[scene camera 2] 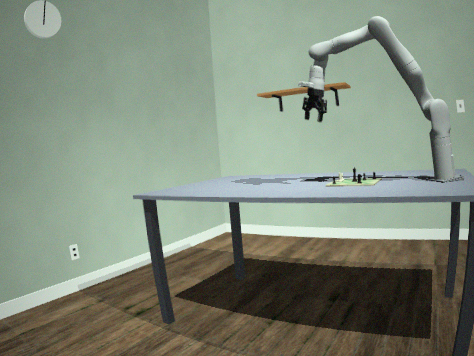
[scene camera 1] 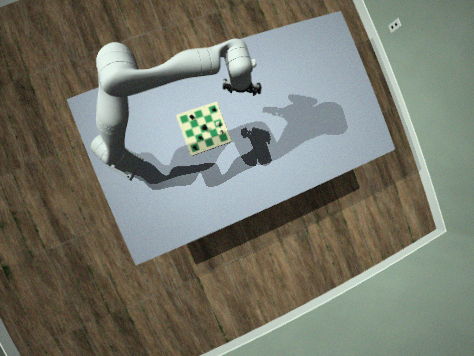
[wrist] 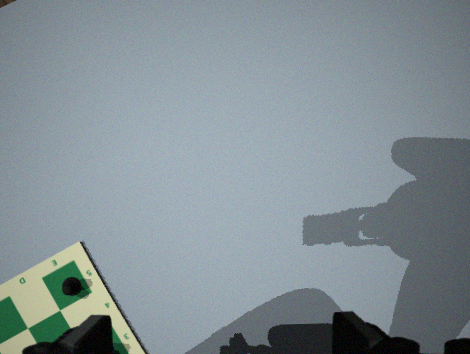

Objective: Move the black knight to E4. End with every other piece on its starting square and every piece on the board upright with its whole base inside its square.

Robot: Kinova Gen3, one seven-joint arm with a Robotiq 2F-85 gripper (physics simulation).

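Where they show: gripper, between the fingertips: (scene camera 2: pixel 313 120) (wrist: pixel 222 340); arm's base, origin of its link: (scene camera 2: pixel 444 177) (scene camera 1: pixel 124 160).
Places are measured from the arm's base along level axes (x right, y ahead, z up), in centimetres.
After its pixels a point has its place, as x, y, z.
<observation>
The green-and-cream board (scene camera 1: pixel 193 152) @[11.5, 31.5, -0.6] (scene camera 2: pixel 332 185) @[-6.6, 50.8, -1.0] (wrist: pixel 40 272) @[-6.4, 48.8, -0.6] lies on the table. A dark piece (scene camera 1: pixel 192 116) @[-4.3, 39.0, 2.1] (scene camera 2: pixel 359 178) @[-5.1, 38.8, 1.4] on B5 looks like the black knight, but is too small to be sure. A black pawn-like piece (scene camera 1: pixel 214 108) @[-3.2, 50.6, 2.4] (scene camera 2: pixel 334 180) @[-3.7, 50.4, 0.8] (wrist: pixel 71 286) @[-3.4, 51.1, 2.2] stands on E5. Square E4 (scene camera 1: pixel 216 116) @[0.2, 50.2, -0.6] (wrist: pixel 81 309) @[-0.9, 50.0, -0.6] is cream and appears bare. A tall black piece (scene camera 1: pixel 204 127) @[3.4, 41.7, 3.7] (scene camera 2: pixel 354 174) @[2.5, 42.0, 2.4] stands near the centre. A white piece (scene camera 1: pixel 218 123) @[4.5, 48.9, 2.9] (scene camera 2: pixel 341 176) @[3.8, 48.5, 1.6] stands on E3. My gripper (scene camera 1: pixel 242 90) @[1.2, 59.3, 27.3] (scene camera 2: pixel 314 119) @[1.2, 59.3, 27.3] (wrist: pixel 222 330) @[1.2, 59.3, 27.3] is open and empty, high above the table beside the board's E-file side.
Two more small black pieces (scene camera 1: pixel 200 137) @[6.8, 37.8, 2.3] (scene camera 1: pixel 195 147) @[9.8, 33.5, 0.2] (scene camera 2: pixel 364 176) @[6.0, 37.7, 1.0] (scene camera 2: pixel 374 175) @[9.1, 33.1, 1.0] stand on the board's arm-base side. The table (scene camera 1: pixel 300 60) @[-8.8, 107.1, -1.3] (scene camera 2: pixel 225 190) @[-12.9, 99.2, -1.2] (wrist: pixel 200 125) @[-9.5, 71.7, -1.2] carries arm shadows. A wooden wall shelf (scene camera 2: pixel 280 93) is behind the gripper in the second scene view.
</observation>
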